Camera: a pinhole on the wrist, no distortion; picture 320 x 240 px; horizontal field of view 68.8 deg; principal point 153.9 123.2 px. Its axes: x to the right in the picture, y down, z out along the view. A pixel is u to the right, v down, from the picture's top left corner.
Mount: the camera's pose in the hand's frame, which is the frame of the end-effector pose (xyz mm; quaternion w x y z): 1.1 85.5 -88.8 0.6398 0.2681 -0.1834 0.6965
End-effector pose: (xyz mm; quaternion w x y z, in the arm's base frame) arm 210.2 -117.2 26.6 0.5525 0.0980 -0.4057 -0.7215
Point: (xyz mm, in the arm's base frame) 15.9 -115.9 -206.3
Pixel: outside the picture
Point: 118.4 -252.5 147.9
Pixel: outside the picture
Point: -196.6 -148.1 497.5
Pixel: 289 16
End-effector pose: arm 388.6 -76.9 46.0 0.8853 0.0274 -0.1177 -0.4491
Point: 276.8 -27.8 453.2
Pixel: 283 166
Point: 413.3 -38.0 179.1
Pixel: 297 143
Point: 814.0 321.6 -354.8
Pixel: behind the camera
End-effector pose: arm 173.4 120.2 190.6 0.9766 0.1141 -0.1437 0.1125
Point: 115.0 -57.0 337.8
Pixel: 160 186
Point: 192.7 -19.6 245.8
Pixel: 96 151
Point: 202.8 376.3 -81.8
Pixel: behind the camera
